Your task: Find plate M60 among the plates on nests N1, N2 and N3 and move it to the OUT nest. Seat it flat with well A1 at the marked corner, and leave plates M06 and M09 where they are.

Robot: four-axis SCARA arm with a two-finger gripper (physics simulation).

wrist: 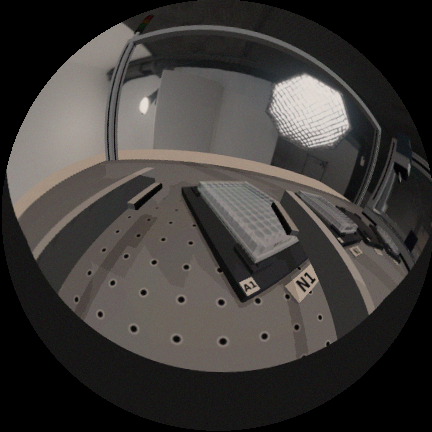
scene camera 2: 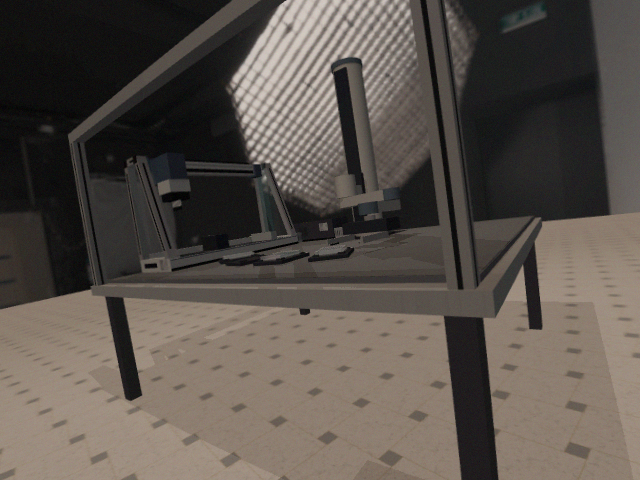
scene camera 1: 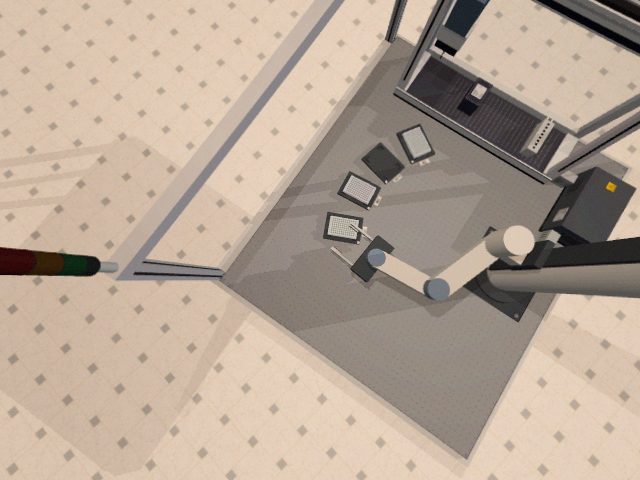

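Pixels of known places: gripper, fingertip midpoint: [wrist: 218,185] [scene camera 2: 343,241] [scene camera 1: 341,235]; arm's base, link origin: [scene camera 1: 501,273].
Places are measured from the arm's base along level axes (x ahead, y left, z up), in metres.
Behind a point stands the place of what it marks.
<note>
A pale plate [scene camera 1: 341,226] {x 0.695, y 0.231, z 0.039 m} [wrist: 245,215] {x 0.651, y 0.242, z 0.039 m} lies on nest N1 [scene camera 1: 327,235] [wrist: 225,267], whose A1 corner label faces the wrist camera. A second plate [scene camera 1: 359,189] {x 0.722, y 0.044, z 0.035 m} [wrist: 327,212] {x 0.693, y 0.081, z 0.038 m} and a third plate [scene camera 1: 415,142] {x 0.632, y -0.286, z 0.039 m} sit on dark nests. Between these two, a dark nest [scene camera 1: 382,162] {x 0.706, y -0.127, z 0.025 m} bears no plate; its label is unreadable. No plate number is legible, so I cannot tell which is M60. My gripper [scene camera 1: 342,237] {x 0.673, y 0.268, z 0.055 m} [wrist: 218,185] {x 0.673, y 0.268, z 0.055 m} is open and empty. One finger overlaps N1's plate edge in view; the other stands off to the side of the nest. Its exact height is unclear.
A gantry frame [scene camera 1: 470,139] {x 0.429, y -0.451, z 0.022 m} [scene camera 2: 232,248] {x 0.532, y -0.448, z 0.058 m} stands beyond the nests, with a dark block [scene camera 1: 475,96] {x 0.531, y -0.547, z 0.132 m} and a pale rack [scene camera 1: 537,136] {x 0.216, y -0.554, z 0.107 m} inside. A dark box [scene camera 1: 589,206] {x -0.088, y -0.381, z 0.128 m} stands near the arm base. Frame posts [scene camera 2: 449,155] {x 1.044, y 0.712, z 0.199 m} rise at the table edge [scene camera 2: 289,298] {x 1.050, y 0.361, z -0.020 m}.
</note>
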